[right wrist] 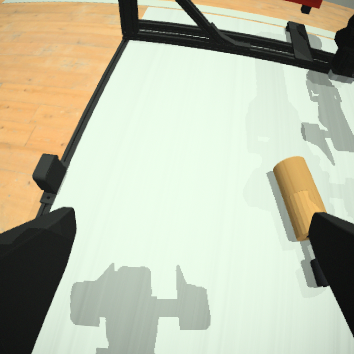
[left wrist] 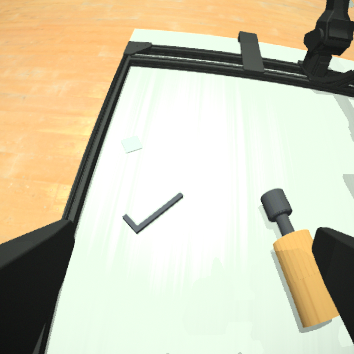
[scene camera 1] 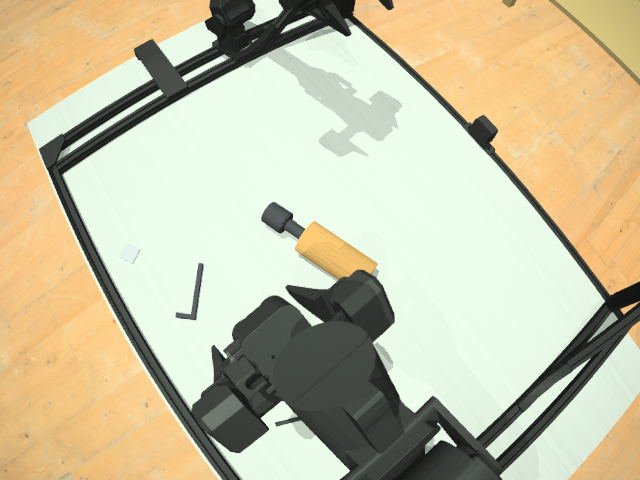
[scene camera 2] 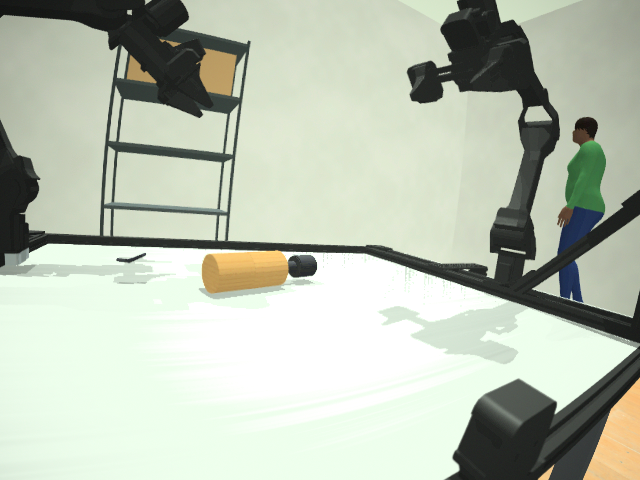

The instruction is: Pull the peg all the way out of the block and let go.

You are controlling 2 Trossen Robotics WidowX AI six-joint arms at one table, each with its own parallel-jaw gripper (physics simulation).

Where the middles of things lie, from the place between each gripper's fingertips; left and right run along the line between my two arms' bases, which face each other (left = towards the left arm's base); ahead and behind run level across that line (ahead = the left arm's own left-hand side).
Labels:
My left gripper is now 27 cm above the wooden block (scene camera 2: 221,272), 15 cm past it and 11 cm to the left of it. From my left hand the other things lie so: dark peg (scene camera 1: 278,218) (27 cm below, 17 cm to the right, 11 cm behind).
The dark peg is 160 mm ahead of my right hand, 160 mm to the left of it and 270 mm below it. Also, from my right hand: wooden block (110 mm ahead, 220 mm to the left, 270 mm below).

